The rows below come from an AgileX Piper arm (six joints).
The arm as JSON. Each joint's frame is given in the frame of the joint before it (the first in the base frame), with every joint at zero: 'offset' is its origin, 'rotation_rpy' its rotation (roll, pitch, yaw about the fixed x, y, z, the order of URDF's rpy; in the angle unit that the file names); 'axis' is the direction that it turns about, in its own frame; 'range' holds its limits. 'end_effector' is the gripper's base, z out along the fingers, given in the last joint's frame.
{
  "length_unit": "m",
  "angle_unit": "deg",
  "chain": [
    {
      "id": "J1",
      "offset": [
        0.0,
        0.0,
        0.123
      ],
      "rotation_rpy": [
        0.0,
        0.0,
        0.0
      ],
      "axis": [
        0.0,
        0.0,
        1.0
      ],
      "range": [
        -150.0,
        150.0
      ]
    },
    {
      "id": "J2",
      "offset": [
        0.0,
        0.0,
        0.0
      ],
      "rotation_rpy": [
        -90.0,
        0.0,
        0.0
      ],
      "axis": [
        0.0,
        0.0,
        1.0
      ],
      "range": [
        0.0,
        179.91
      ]
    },
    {
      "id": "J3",
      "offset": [
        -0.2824,
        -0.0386,
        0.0
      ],
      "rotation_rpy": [
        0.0,
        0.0,
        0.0
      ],
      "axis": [
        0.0,
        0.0,
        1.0
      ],
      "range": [
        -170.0,
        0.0
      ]
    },
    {
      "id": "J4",
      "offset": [
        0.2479,
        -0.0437,
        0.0
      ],
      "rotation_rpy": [
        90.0,
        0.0,
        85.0
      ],
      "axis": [
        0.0,
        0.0,
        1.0
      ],
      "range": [
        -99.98,
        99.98
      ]
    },
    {
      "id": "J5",
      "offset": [
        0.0,
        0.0,
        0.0
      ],
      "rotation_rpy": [
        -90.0,
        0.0,
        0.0
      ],
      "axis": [
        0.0,
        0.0,
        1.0
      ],
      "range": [
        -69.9,
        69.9
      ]
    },
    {
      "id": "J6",
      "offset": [
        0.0,
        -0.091,
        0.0
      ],
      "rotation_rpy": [
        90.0,
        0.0,
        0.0
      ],
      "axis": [
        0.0,
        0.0,
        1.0
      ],
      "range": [
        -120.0,
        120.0
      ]
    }
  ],
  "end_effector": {
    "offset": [
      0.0,
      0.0,
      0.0
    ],
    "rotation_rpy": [
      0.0,
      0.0,
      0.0
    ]
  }
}
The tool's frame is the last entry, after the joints.
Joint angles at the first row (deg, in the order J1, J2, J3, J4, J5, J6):
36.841 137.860 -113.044 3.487 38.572 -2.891
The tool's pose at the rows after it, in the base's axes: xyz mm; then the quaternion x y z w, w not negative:
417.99, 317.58, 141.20, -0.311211, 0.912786, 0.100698, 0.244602
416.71, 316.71, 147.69, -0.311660, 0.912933, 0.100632, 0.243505
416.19, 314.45, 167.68, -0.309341, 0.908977, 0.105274, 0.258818
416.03, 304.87, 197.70, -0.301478, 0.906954, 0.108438, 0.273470
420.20, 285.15, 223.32, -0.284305, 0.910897, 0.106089, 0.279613
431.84, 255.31, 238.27, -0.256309, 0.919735, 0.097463, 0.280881
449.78, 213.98, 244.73, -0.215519, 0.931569, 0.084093, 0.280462
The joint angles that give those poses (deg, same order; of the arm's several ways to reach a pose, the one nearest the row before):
36.841 137.859 -113.041 3.487 39.630 -2.891
36.842 137.070 -113.043 3.487 40.548 -2.890
36.675 134.849 -113.042 3.487 40.867 -2.890
35.818 131.384 -113.068 3.488 42.591 -2.801
33.711 128.299 -113.138 3.540 45.170 -2.669
30.120 126.448 -113.251 3.540 47.352 -2.615
24.956 125.597 -113.316 3.540 48.814 -2.616

